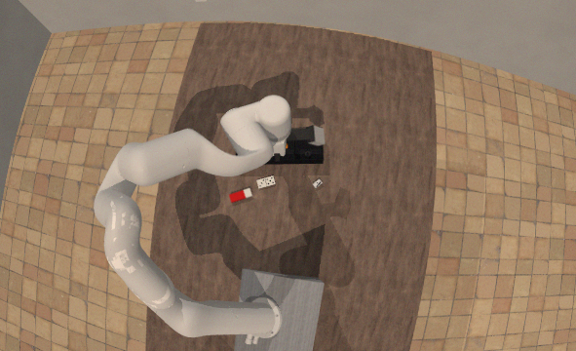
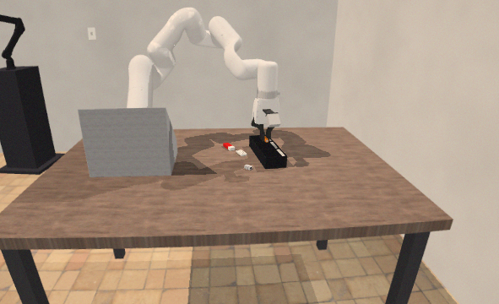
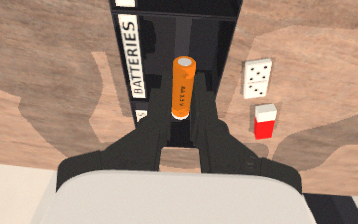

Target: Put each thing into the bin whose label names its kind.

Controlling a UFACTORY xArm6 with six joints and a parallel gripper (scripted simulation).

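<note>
Now: hand 10 cm past the white domino, 8 cm above it and 2 cm to the right of it. The rest, counted from my hand: black nut: 8 cm to the right, 8 cm below, 1 cm ahead; then orange battery: 2 cm below; then eraser: 15 cm behind, 8 cm below, 7 cm to the left.
</note>
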